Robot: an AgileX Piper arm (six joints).
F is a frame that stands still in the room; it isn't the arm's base.
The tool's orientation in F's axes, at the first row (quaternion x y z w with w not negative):
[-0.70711, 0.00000, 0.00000, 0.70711]
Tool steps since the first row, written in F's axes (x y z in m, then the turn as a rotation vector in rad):
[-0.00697, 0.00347, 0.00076, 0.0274, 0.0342, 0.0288]
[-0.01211, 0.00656, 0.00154, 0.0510, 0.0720, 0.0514]
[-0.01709, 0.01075, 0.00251, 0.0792, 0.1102, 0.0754]
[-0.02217, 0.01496, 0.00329, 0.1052, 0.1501, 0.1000]
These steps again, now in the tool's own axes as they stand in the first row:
[-0.00697, -0.00076, 0.00347, 0.0274, -0.0288, 0.0342]
[-0.01211, -0.00154, 0.00656, 0.0510, -0.0514, 0.0720]
[-0.01709, -0.00251, 0.01075, 0.0792, -0.0754, 0.1102]
[-0.02217, -0.00329, 0.01496, 0.1052, -0.1000, 0.1501]

